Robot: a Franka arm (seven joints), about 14 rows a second.
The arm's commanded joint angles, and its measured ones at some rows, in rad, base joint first. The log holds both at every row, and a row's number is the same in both.
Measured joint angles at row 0: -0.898, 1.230, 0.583, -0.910, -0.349, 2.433, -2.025
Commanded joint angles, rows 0 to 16: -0.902, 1.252, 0.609, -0.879, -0.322, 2.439, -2.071; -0.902, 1.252, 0.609, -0.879, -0.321, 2.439, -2.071; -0.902, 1.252, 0.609, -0.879, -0.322, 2.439, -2.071; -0.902, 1.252, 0.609, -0.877, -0.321, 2.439, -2.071; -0.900, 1.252, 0.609, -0.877, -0.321, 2.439, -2.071; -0.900, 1.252, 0.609, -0.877, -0.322, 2.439, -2.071; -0.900, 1.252, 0.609, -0.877, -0.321, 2.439, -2.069; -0.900, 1.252, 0.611, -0.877, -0.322, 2.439, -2.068; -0.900, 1.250, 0.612, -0.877, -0.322, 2.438, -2.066; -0.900, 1.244, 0.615, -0.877, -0.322, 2.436, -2.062; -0.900, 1.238, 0.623, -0.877, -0.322, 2.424, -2.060; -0.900, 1.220, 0.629, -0.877, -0.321, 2.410, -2.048; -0.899, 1.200, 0.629, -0.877, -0.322, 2.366, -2.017; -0.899, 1.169, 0.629, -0.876, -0.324, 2.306, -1.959; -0.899, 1.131, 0.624, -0.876, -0.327, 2.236, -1.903; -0.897, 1.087, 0.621, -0.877, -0.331, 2.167, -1.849; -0.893, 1.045, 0.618, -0.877, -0.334, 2.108, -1.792
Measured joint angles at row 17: -0.896, 1.150, 0.631, -0.857, -0.349, 2.231, -1.901
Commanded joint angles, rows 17 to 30: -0.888, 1.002, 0.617, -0.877, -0.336, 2.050, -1.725; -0.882, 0.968, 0.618, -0.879, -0.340, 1.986, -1.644; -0.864, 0.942, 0.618, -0.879, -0.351, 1.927, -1.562; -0.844, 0.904, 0.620, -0.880, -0.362, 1.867, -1.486; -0.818, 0.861, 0.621, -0.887, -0.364, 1.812, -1.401; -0.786, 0.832, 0.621, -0.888, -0.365, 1.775, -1.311; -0.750, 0.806, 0.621, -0.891, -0.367, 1.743, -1.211; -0.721, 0.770, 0.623, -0.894, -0.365, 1.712, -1.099; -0.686, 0.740, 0.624, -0.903, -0.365, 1.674, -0.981; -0.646, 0.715, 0.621, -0.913, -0.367, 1.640, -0.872; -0.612, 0.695, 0.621, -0.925, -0.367, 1.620, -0.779; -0.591, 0.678, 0.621, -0.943, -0.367, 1.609, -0.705; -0.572, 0.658, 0.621, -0.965, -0.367, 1.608, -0.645; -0.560, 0.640, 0.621, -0.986, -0.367, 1.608, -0.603
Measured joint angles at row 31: -0.566, 0.702, 0.637, -0.903, -0.356, 1.609, -0.715
